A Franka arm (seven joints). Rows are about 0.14 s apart.
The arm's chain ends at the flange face. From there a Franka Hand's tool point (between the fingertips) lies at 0.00 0.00 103.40 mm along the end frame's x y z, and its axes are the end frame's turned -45 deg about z.
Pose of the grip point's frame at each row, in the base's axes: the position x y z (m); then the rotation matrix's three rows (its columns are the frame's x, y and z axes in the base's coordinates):
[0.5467 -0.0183 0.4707], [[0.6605 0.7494 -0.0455], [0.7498 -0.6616 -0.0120], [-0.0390 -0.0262 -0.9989]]
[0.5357 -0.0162 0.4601], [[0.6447 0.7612 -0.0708], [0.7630 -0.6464 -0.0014], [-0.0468 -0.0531 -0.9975]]
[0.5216 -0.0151 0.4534], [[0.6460 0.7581 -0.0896], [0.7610 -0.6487 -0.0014], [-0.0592 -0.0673 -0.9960]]
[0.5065 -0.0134 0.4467], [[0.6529 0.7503 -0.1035], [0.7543 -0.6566 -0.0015], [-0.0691 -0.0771 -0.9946]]
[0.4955 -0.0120 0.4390], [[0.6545 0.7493 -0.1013], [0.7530 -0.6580 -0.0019], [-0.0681 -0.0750 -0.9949]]
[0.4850 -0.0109 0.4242], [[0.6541 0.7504 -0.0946], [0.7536 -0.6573 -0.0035], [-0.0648 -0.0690 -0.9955]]
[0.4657 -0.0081 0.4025], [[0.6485 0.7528 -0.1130], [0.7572 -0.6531 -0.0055], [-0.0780 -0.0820 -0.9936]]
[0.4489 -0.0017 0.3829], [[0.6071 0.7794 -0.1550], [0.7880 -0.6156 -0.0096], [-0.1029 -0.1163 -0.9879]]
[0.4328 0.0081 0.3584], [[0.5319 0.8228 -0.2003], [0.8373 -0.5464 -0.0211], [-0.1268 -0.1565 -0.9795]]
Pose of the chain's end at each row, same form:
[0.5514 -0.0171 0.5740], [[0.9969 0.0629 -0.0455], [0.0624 -0.9980 -0.0120], [-0.0461 0.0091 -0.9989]]
[0.5430 -0.0161 0.5632], [[0.9941 0.0824 -0.0708], [0.0824 -0.9966 -0.0014], [-0.0706 -0.0045 -0.9975]]
[0.5309 -0.0150 0.5564], [[0.9928 0.0793 -0.0896], [0.0794 -0.9968 -0.0014], [-0.0894 -0.0057 -0.9960]]
[0.5172 -0.0132 0.5495], [[0.9922 0.0689 -0.1035], [0.0691 -0.9977 -0.0015], [-0.1034 -0.0057 -0.9946]]
[0.5060 -0.0118 0.5419], [[0.9926 0.0670 -0.1013], [0.0672 -0.9977 -0.0019], [-0.1012 -0.0049 -0.9949]]
[0.4948 -0.0105 0.5271], [[0.9931 0.0681 -0.0946], [0.0681 -0.9977 -0.0035], [-0.0946 -0.0030 -0.9955]]
[0.4774 -0.0075 0.5052], [[0.9909 0.0738 -0.1130], [0.0736 -0.9972 -0.0055], [-0.1131 -0.0028 -0.9936]]
[0.4649 -0.0007 0.4850], [[0.9804 0.1218 -0.1550], [0.1219 -0.9925 -0.0096], [-0.1550 -0.0095 -0.9879]]
[0.4535 0.0103 0.4597], [[0.9579 0.2057 -0.2003], [0.2057 -0.9784 -0.0211], [-0.2003 -0.0210 -0.9795]]

